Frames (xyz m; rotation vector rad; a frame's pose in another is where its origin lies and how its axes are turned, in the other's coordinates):
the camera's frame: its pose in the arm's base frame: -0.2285 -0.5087 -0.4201 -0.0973 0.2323 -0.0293
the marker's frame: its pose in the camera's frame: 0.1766 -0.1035 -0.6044 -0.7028 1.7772 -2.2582
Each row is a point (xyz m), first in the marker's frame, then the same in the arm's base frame.
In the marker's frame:
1: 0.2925 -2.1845 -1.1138
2: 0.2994 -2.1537 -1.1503
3: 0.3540 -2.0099 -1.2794
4: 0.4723 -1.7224 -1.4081
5: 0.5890 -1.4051 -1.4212
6: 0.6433 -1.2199 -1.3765
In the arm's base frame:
1: -0.1695 0.9443 0.8288
2: -0.2038 0.9626 0.8002
3: -0.3619 1.0043 0.6836
4: -0.6230 0.9725 0.4739
5: -0.8382 0.8310 0.2545
6: -0.9276 0.7081 0.1274

